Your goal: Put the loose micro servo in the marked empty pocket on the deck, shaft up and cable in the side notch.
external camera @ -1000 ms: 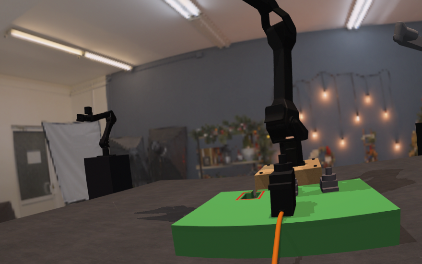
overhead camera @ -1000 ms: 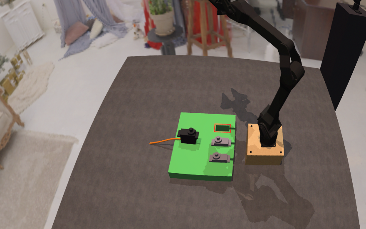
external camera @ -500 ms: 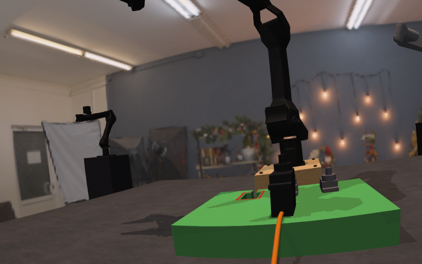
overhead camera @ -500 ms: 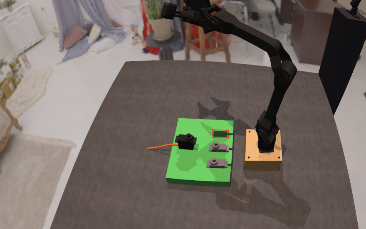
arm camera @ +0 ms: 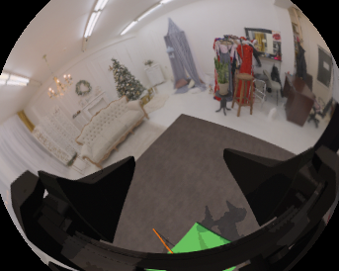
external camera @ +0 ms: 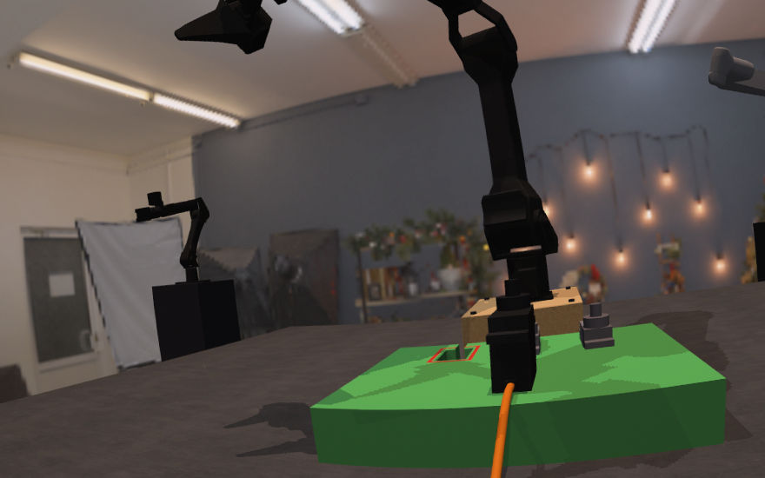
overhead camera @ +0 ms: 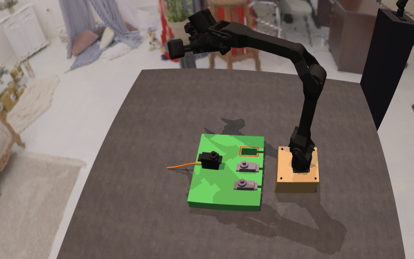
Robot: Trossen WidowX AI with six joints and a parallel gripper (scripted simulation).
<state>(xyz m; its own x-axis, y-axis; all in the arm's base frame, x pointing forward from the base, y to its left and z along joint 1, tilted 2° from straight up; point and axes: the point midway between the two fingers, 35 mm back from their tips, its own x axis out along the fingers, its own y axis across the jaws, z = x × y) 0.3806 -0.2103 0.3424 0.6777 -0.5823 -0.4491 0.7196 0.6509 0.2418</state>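
Now: gripper tip 110 mm past the green deck, 230 mm to the right of it and 360 mm above it.
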